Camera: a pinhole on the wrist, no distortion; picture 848 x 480 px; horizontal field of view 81.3 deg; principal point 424.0 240.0 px. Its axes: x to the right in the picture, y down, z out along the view. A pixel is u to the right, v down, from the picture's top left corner.
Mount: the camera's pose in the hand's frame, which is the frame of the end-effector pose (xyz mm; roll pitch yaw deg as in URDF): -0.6 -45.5 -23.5 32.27 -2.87 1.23
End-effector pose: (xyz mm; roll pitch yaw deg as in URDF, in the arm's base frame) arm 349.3 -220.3 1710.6 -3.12 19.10 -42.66
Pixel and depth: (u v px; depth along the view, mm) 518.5 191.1 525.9
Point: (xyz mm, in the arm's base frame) 274.8 -622.6 2076.8
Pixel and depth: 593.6 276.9 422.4
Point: 378.2 -548.5 2017.7
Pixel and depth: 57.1 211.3 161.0
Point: 196.6 -265.0 1854.4
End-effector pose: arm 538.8 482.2 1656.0 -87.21 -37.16 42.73
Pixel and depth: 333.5 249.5 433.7
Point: 132.3 555.4 1829.3
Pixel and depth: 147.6 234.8 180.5
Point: 330.5 447.1 1712.2
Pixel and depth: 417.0 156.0 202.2
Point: 369.0 488.4 1801.5
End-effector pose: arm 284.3 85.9 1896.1 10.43 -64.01 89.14
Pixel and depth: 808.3 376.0 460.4
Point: 536.5 -139.9 2379.5
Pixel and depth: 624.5 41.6 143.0
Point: 463.2 73.6 1962.6
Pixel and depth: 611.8 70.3 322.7
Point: 622.7 9.1 2061.2
